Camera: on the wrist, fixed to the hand. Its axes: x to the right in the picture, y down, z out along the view.
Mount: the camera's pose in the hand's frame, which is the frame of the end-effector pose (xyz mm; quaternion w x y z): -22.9 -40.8 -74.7 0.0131 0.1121 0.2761 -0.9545
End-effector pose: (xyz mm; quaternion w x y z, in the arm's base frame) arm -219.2 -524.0 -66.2 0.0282 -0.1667 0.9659 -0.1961
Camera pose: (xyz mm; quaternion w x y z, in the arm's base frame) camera -193.9 -524.2 18.2 0.4348 0.8668 0.1607 0.1838
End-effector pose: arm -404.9 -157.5 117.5 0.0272 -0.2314 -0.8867 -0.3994
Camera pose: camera -412.3 -243.7 134.5 0.1101 -0.9566 0.2697 -0.0043
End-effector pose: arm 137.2 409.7 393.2 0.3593 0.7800 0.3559 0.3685
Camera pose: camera 52.4 433.1 387.4 0.1707 -0.3910 0.8897 -0.1627
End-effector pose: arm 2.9 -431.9 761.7 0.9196 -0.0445 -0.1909 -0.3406
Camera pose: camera -15.3 -464.9 682.0 0.2553 -0.3787 -0.1707 0.8730
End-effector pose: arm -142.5 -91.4 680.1 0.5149 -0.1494 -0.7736 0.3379
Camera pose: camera -61.0 -106.8 709.8 0.5596 0.7008 0.0273 -0.4415
